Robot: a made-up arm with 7 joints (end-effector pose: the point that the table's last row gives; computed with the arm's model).
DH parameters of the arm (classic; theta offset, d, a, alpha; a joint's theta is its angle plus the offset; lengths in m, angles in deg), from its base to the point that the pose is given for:
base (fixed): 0 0.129 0 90
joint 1: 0 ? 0.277 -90
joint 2: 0 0.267 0.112 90
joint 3: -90 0.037 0.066 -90
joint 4: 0 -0.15 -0.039 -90
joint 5: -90 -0.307 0.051 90
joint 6: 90 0.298 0.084 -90
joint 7: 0 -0.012 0.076 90
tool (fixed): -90 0.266 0 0
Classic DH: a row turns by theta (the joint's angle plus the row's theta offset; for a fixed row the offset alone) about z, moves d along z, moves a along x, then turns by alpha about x.
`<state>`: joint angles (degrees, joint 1 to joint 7).
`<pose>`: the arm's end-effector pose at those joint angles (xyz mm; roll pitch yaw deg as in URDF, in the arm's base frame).
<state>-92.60 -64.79 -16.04 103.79 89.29 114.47 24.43</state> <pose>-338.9 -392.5 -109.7 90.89 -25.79 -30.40</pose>
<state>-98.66 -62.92 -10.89 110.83 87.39 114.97 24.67</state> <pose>-371.6 -410.6 -139.3 90.35 -28.44 -29.03</pose>
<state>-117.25 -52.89 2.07 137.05 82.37 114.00 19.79</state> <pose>-514.9 -381.0 -292.8 102.23 -33.72 -38.41</pose>
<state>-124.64 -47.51 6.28 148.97 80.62 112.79 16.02</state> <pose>-583.6 -319.3 -355.7 109.91 -34.27 -47.42</pose>
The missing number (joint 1, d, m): 0.037
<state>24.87 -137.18 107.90 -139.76 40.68 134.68 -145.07</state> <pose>175.8 -194.0 528.2 125.00 36.39 -145.68</pose>
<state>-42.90 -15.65 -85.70 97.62 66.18 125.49 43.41</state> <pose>-168.2 -279.6 365.7 84.46 8.15 -54.34</pose>
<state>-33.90 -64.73 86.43 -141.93 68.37 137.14 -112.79</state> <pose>550.5 -70.3 276.6 61.14 25.99 -86.05</pose>
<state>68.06 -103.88 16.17 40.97 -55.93 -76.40 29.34</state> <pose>-429.0 407.7 39.7 -167.99 85.27 -36.16</pose>
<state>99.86 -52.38 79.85 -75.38 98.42 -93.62 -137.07</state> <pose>-358.7 75.9 257.7 33.76 49.52 94.65</pose>
